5 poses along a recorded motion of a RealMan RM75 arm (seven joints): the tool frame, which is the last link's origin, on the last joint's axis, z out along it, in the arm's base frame.
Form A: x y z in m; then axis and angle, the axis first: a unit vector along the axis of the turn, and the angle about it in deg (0 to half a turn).
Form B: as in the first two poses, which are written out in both.
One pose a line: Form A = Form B
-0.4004 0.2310 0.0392 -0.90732 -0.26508 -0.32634 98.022 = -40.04 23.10 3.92 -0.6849 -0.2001 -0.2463 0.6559
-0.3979 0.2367 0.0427 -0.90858 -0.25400 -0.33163 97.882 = -39.79 23.67 4.27 -0.6851 -0.1915 -0.2501 0.6568
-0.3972 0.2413 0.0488 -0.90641 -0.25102 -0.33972 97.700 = -39.72 24.13 4.88 -0.6825 -0.1890 -0.2558 0.6580
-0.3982 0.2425 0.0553 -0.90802 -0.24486 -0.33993 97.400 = -39.82 24.25 5.53 -0.6822 -0.1840 -0.2554 0.6600
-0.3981 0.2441 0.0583 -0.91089 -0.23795 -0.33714 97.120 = -39.81 24.41 5.83 -0.6828 -0.1784 -0.2527 0.6618
